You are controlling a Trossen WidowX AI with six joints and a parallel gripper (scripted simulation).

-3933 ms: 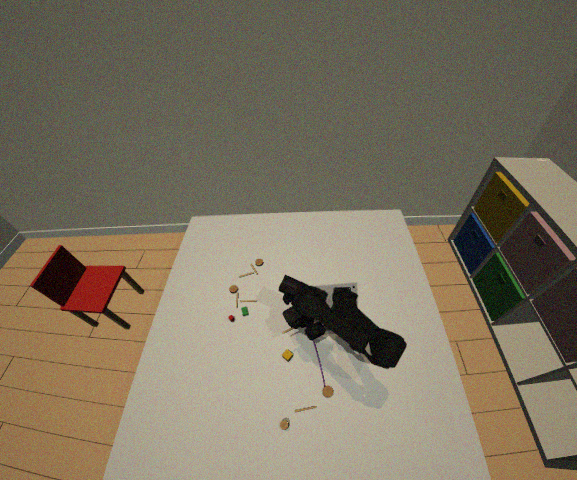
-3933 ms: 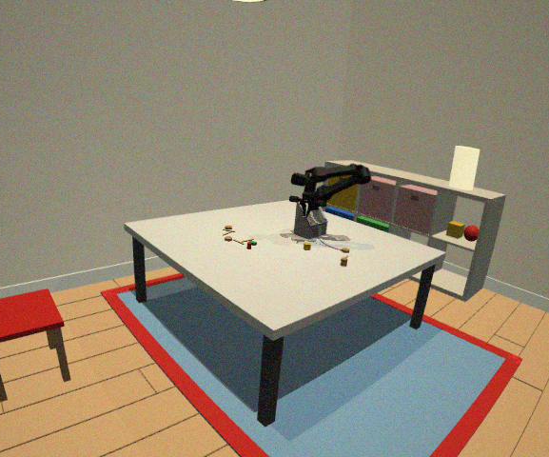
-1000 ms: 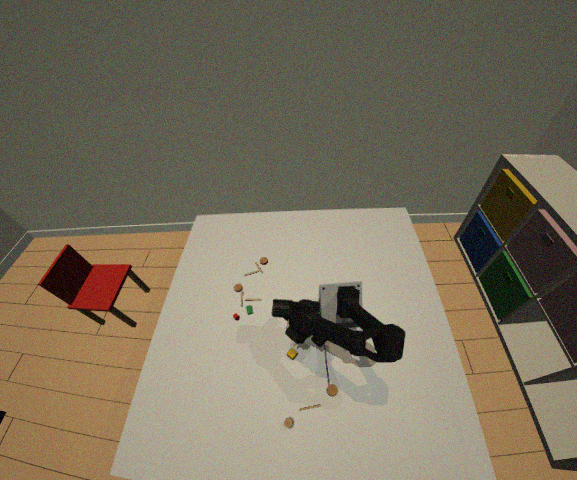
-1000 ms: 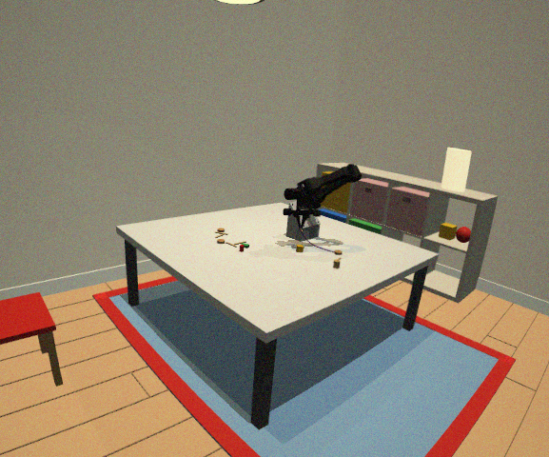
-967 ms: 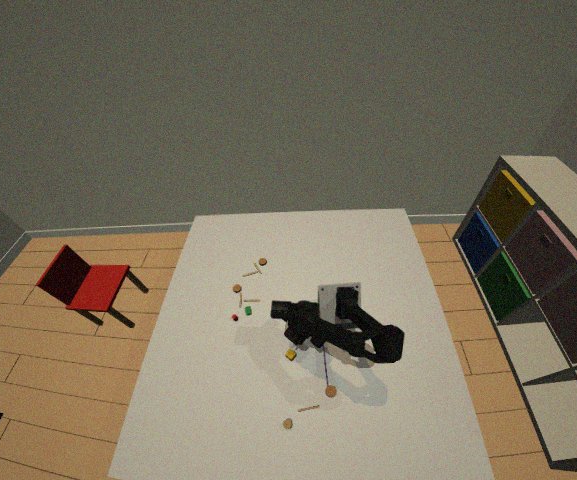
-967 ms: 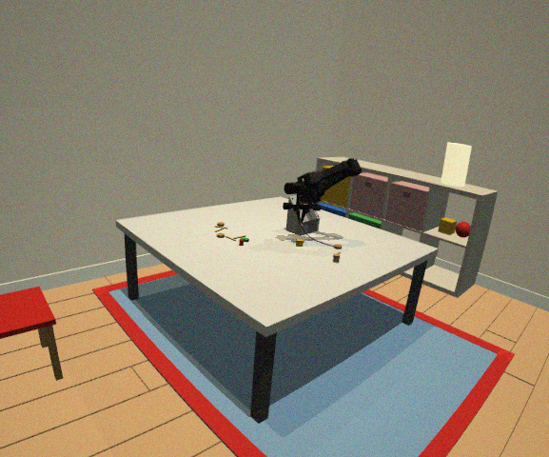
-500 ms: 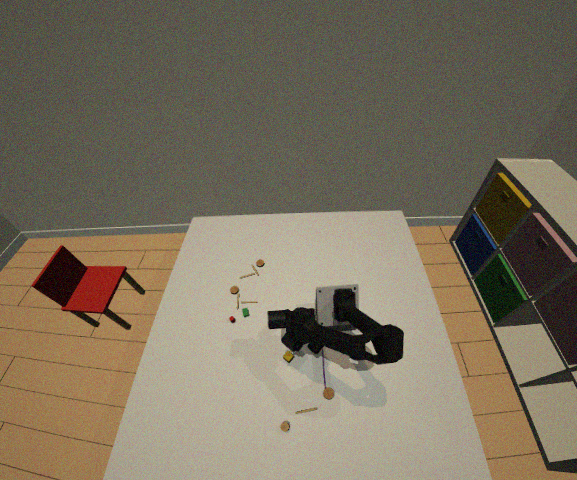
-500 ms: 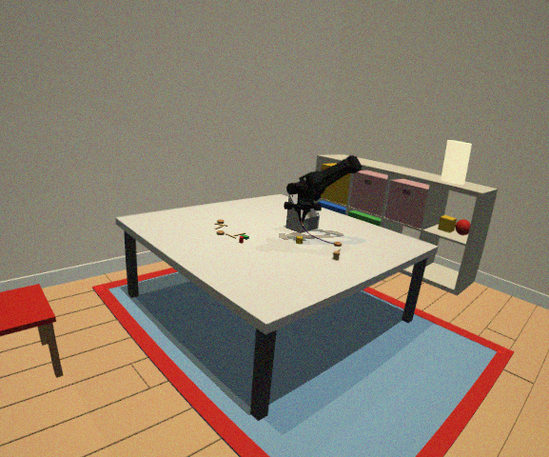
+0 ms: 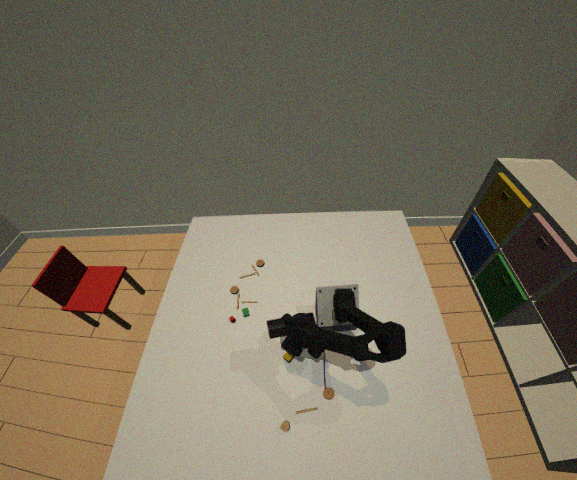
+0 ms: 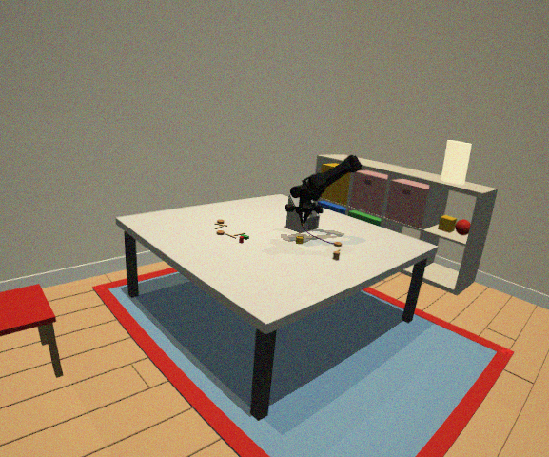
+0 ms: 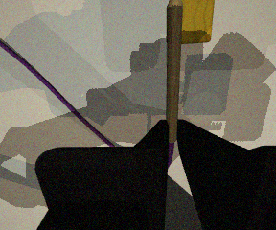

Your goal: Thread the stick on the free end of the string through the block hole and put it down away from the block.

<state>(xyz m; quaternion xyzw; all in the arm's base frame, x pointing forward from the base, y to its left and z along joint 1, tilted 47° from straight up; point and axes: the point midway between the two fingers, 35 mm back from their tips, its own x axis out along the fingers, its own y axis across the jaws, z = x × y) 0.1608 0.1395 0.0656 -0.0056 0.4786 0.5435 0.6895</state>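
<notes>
The yellow-brown wooden block lies 60 mm below my gripper tip, 50 mm ahead of it and 40 mm to the left of it. Also, from my gripper tip: wooden cylinder: 280 mm to the left, 60 mm below, 60 mm ahead; then round wooden button: 170 mm to the left, 90 mm behind, 70 mm below; then green cube: 250 mm ahead, 160 mm to the right, 70 mm below.
</notes>
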